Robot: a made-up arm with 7 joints. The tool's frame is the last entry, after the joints.
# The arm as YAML. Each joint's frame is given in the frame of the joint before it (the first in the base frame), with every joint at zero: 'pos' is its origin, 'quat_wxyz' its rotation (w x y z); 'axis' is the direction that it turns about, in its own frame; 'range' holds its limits. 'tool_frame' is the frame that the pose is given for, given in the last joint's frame.
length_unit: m
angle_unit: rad
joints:
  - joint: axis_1
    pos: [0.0, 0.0, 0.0]
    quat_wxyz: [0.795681, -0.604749, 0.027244, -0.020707]
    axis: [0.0, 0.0, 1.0]
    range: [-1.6, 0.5]
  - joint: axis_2
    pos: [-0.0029, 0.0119, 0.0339]
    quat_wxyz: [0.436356, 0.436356, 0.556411, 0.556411]
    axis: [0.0, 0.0, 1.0]
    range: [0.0, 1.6]
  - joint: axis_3
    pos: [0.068, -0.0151, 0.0]
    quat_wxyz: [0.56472, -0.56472, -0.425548, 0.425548]
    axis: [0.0, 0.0, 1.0]
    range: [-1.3, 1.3]
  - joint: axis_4
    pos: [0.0, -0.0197, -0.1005]
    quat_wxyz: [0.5, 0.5, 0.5, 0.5]
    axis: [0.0, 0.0, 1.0]
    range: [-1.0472, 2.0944]
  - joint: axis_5
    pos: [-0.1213, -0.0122, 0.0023]
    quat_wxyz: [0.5, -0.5, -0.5, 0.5]
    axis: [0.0, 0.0, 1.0]
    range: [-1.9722, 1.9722]
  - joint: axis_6
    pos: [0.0, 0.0, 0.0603]
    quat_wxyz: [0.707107, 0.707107, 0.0, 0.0]
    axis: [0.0, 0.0, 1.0]
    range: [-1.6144, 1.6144]
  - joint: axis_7
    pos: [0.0, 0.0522, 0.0]
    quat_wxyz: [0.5, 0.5, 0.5, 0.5]
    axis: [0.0, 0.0, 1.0]
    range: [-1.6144, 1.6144]
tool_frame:
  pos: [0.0, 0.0, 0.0]
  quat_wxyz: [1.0, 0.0, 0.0, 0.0]
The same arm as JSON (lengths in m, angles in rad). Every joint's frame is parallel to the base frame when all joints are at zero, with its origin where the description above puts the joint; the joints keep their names.
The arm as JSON. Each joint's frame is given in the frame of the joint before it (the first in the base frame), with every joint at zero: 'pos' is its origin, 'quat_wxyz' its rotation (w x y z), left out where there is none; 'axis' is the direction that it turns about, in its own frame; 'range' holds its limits. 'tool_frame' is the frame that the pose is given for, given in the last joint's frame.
{"length_unit": "m", "angle_unit": "rad", "joints": [
  {"joint": "axis_1", "pos": [0.0, 0.0, 0.0], "axis": [0.068403, 0.961235, 0.26711], "range": [-1.6, 0.5]},
  {"joint": "axis_2", "pos": [-0.0006, 0.036, -0.0024], "axis": [0.968889, -0.0002, -0.247497], "range": [0.0, 1.6]},
  {"joint": "axis_3", "pos": [-0.0172, 0.0042, -0.0674], "axis": [0.247497, -0.0001, 0.968889], "range": [-1.3, 1.3]},
  {"joint": "axis_4", "pos": [-0.0058, 0.0, -0.1022], "axis": [0.0002, 1.0, 0.0], "range": [-1.0472, 2.0944]},
  {"joint": "axis_5", "pos": [0.1145, 0.0023, -0.0418], "axis": [0.968889, -0.0002, -0.247497], "range": [-1.9722, 1.9722]},
  {"joint": "axis_6", "pos": [0.0584, 0.0, -0.0149], "axis": [0.0002, 1.0, 0.0], "range": [-1.6144, 1.6144]},
  {"joint": "axis_7", "pos": [0.0506, 0.0, -0.0129], "axis": [0.247497, -0.0001, 0.968889], "range": [-1.6144, 1.6144]}
], "tool_frame": {"pos": [0.0, 0.0, 0.0], "quat_wxyz": [0.992194, 0.000018, 0.124701, -0.000099]}}

